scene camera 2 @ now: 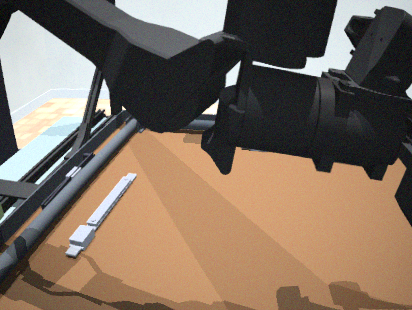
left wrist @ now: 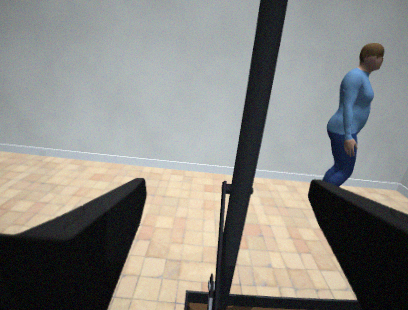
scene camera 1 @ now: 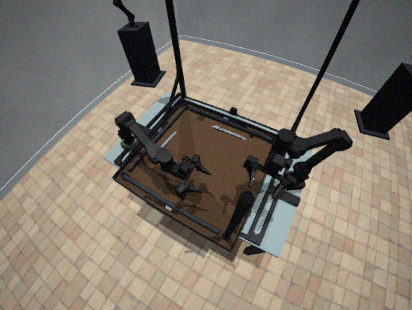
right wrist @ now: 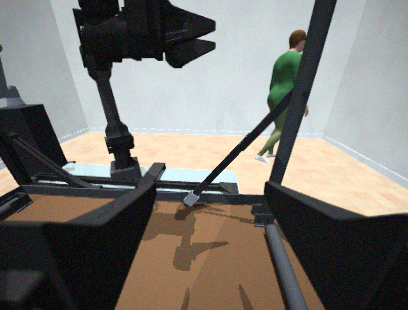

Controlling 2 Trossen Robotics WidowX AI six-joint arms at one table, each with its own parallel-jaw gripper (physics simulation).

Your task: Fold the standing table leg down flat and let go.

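The standing table leg [scene camera 1: 240, 215] [left wrist: 252, 115] [right wrist: 300, 90] is a dark bar, upright at the near right corner of the upturned table in scene camera 1. Its thin dark brace [left wrist: 222, 220] [right wrist: 240, 146] slants down from it. A small silver sleeve [right wrist: 191, 199] sits low on the brace, by the table's rim. My left gripper [scene camera 1: 263, 190] [left wrist: 228, 187] [right wrist: 215, 37] is open and empty, above the rim and apart from the leg. My right gripper [scene camera 1: 205, 181] [right wrist: 211, 187] is open and empty over the brown underside, left of the leg in scene camera 1.
The upturned table [scene camera 1: 225, 172] has two more upright legs [scene camera 1: 176, 55] [scene camera 1: 327, 62] at its far corners. A folded leg [scene camera 1: 170, 202] [right wrist: 285, 265] lies along the near edge. Silver strips [scene camera 1: 229, 132] [scene camera 2: 112, 200] lie on the underside. Dark pedestals [scene camera 1: 141, 52] [scene camera 1: 387, 102] stand behind.
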